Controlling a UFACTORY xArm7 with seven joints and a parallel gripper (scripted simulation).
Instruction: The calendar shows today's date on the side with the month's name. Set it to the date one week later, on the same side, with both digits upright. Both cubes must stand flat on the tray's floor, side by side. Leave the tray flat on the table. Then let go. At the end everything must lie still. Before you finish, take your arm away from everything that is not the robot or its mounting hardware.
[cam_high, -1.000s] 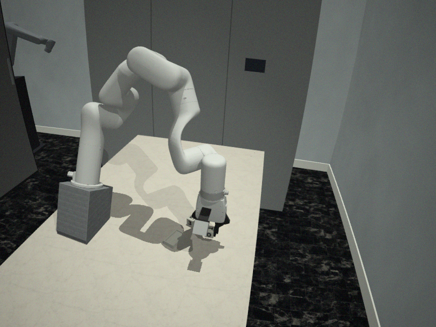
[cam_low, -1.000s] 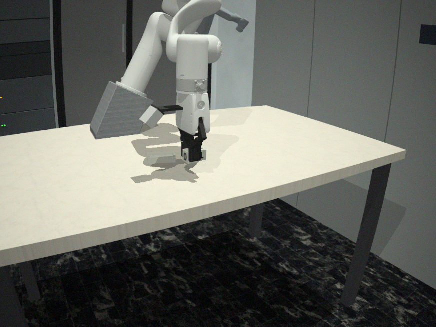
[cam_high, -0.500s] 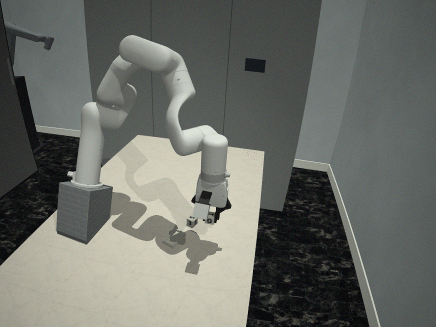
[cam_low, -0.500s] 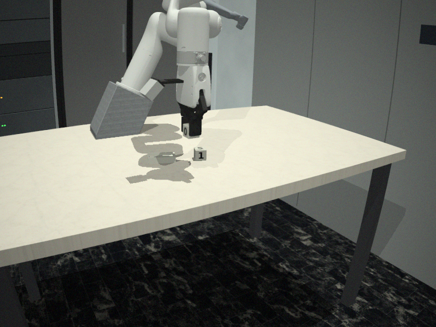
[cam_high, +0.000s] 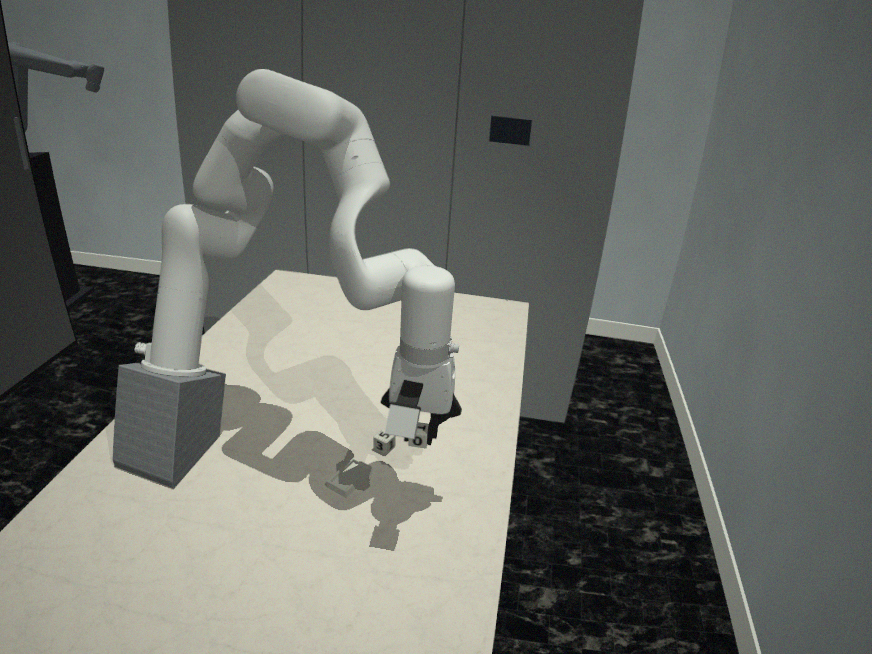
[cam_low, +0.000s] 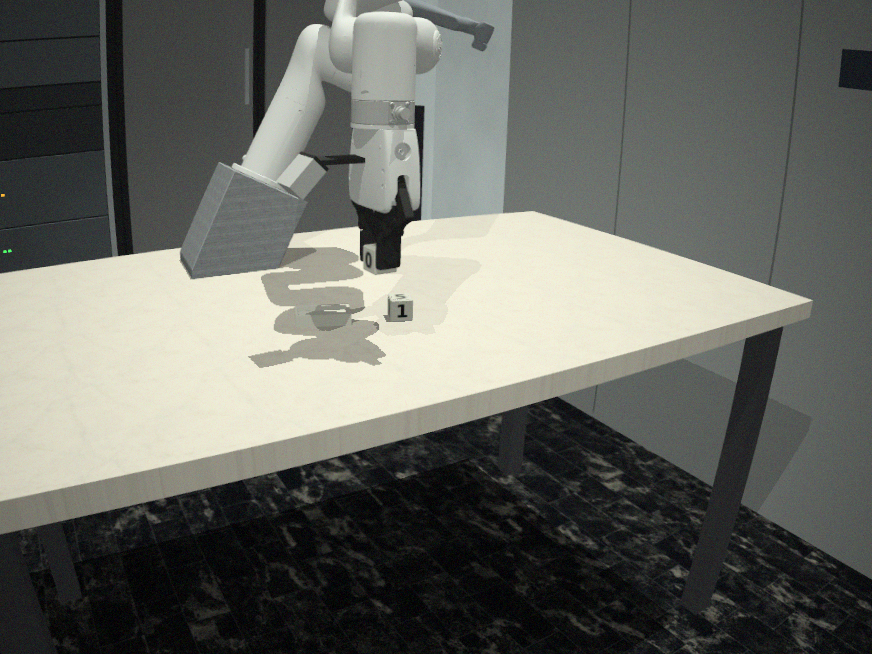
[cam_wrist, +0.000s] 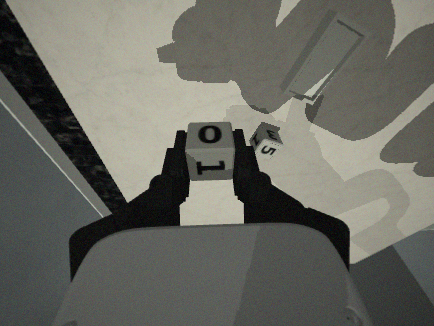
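Right now my hand is 12 cm past the tray, 1 cm to the left of it and 12 cm above it. Also, from my hand: digit cube (1 cm below).
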